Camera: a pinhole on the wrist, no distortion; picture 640 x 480 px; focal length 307.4 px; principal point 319.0 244.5 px. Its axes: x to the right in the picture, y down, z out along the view. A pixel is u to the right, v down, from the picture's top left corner.
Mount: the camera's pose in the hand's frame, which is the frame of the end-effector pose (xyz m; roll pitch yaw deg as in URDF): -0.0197 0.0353 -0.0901 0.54 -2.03 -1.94
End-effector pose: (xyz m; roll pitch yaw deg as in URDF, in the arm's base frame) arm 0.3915 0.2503 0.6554 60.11 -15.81 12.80
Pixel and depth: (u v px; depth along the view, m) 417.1 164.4 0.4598
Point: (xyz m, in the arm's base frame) 0.5454 -0.0944 0.7857
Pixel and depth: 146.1 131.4 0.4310
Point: 0.1865 -0.1507 0.6380
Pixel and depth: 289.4 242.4 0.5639
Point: 0.3215 -0.1701 0.8797
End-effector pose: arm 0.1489 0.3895 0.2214 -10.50 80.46 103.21
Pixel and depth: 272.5 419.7 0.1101
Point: 0.0529 0.3623 0.2593
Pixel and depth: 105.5 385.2 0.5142
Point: -0.2564 0.5888 0.6619
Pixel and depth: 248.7 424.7 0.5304
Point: -0.3372 0.6230 0.4297
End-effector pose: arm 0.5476 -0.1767 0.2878 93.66 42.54 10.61
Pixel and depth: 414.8 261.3 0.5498
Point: 0.7467 -0.6158 0.2166
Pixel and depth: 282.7 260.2 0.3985
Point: 0.5692 -0.4875 0.3673
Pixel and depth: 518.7 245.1 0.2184
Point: 0.6688 -0.2911 0.2257
